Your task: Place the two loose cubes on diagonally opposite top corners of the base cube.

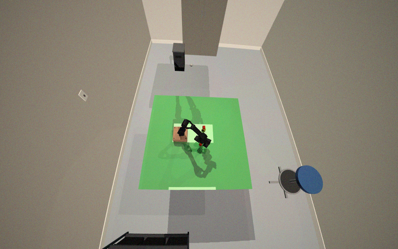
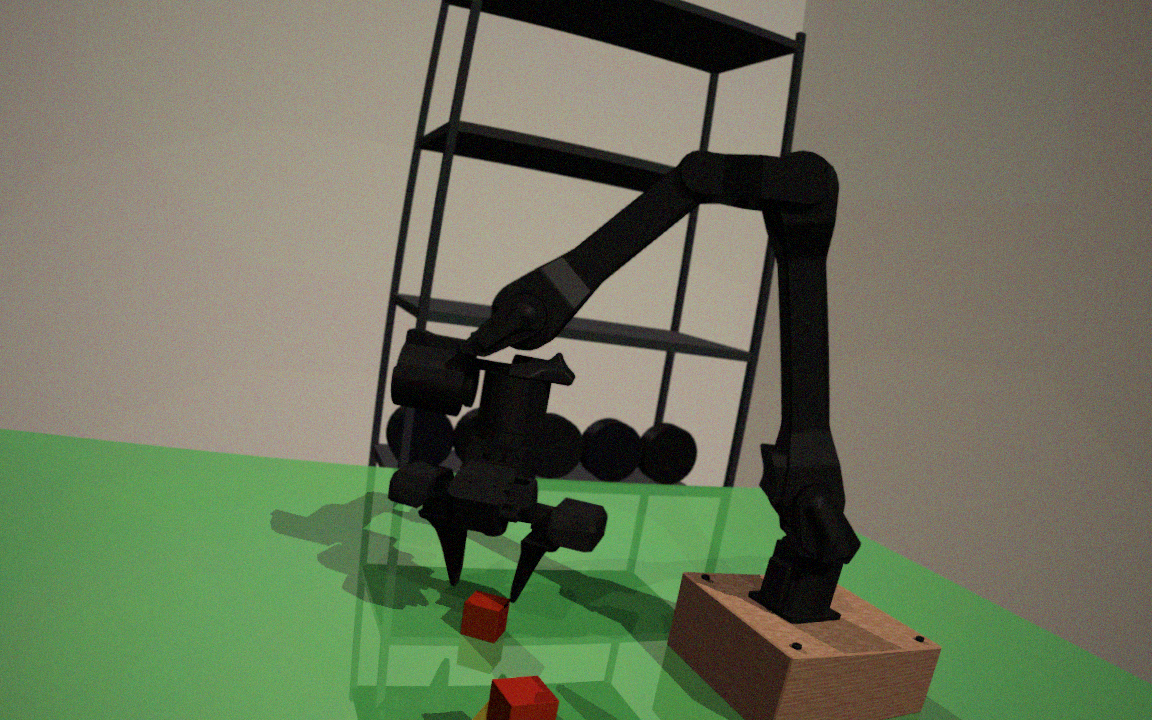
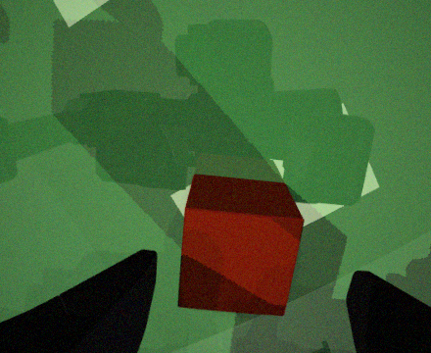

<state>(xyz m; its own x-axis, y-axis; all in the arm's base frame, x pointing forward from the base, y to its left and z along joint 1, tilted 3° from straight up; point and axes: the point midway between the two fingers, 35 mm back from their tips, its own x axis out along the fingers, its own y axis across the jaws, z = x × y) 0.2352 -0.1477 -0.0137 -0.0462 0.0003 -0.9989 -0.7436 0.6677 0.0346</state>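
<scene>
The yellow cube lies 200 mm to the left of my gripper tip, 60 mm ahead of it and 20 mm below it.
</scene>
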